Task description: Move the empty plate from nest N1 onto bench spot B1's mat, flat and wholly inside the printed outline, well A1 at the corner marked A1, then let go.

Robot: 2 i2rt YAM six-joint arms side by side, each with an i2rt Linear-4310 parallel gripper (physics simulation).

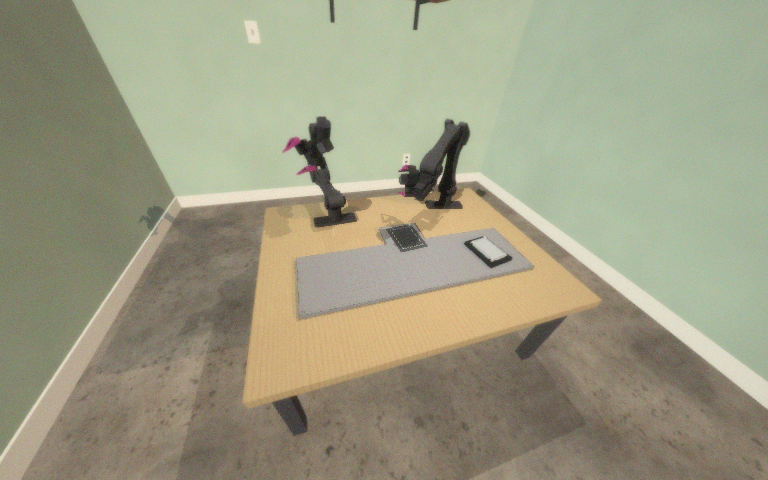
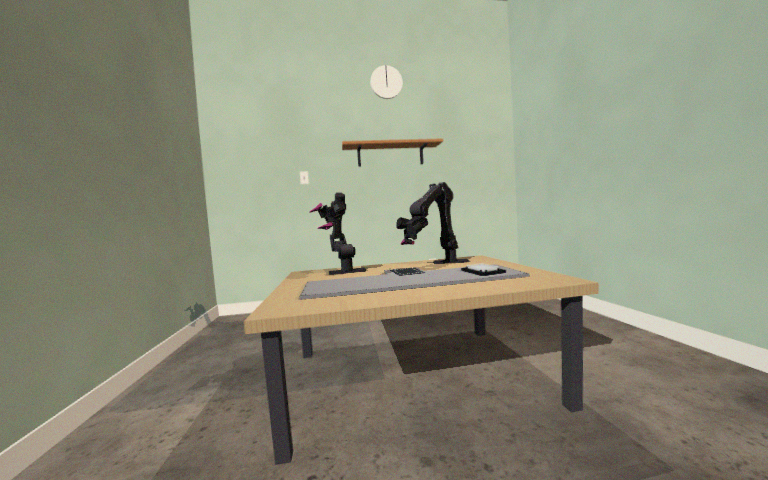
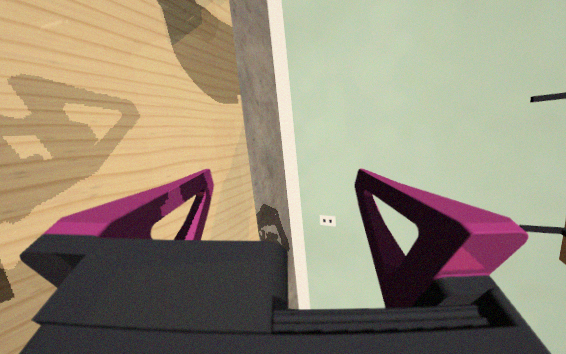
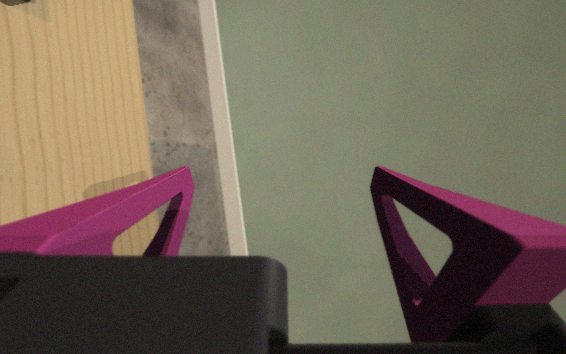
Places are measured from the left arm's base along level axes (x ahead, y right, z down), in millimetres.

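Where they show: left gripper, between the fingertips: (image 1: 398, 182) (image 2: 400, 236) (image 3: 284, 177); right gripper, between the fingertips: (image 1: 290, 163) (image 2: 313, 220) (image 4: 282, 176); left arm's base, origin of its link: (image 1: 443, 205) (image 2: 451, 262); right arm's base, origin of its link: (image 1: 335, 220) (image 2: 347, 272).
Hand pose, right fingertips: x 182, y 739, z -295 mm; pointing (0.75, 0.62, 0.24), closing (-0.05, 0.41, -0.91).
Note:
Things, the pixels of their top centre, and the offset from my right fingertips. Level surfaces: height alone.
- pale empty plate, centre of its top: (image 1: 489, 247) (image 2: 482, 265) dx +221, dy -816, dz +256 mm
- black nest, centre of its top: (image 1: 488, 247) (image 2: 482, 266) dx +221, dy -816, dz +260 mm
- dark mat, height of its surface: dz +280 mm
- grey board, height of its surface: dz +282 mm
The pale empty plate (image 1: 489, 248) (image 2: 482, 267) sits in a black nest (image 1: 501, 262) (image 2: 490, 273) at the right end of the grey board. A dark mat (image 1: 405, 237) (image 2: 407, 271) with a printed dashed outline lies at the board's back edge, near the middle; the corner marks are too small to read. My left gripper (image 1: 403, 181) (image 3: 284, 177) is open and empty, in the air behind and above the dark mat, away from the plate. My right gripper (image 1: 299, 157) (image 2: 321, 217) (image 4: 282, 176) is open and empty, high over the table's back left, far from the plate.
The grey board (image 1: 351, 283) (image 2: 351, 284) lies across the wooden table (image 1: 430, 316) (image 2: 430, 302). Both arms stand on bases at the table's back edge. A wall shelf (image 2: 391, 144) hangs behind them.

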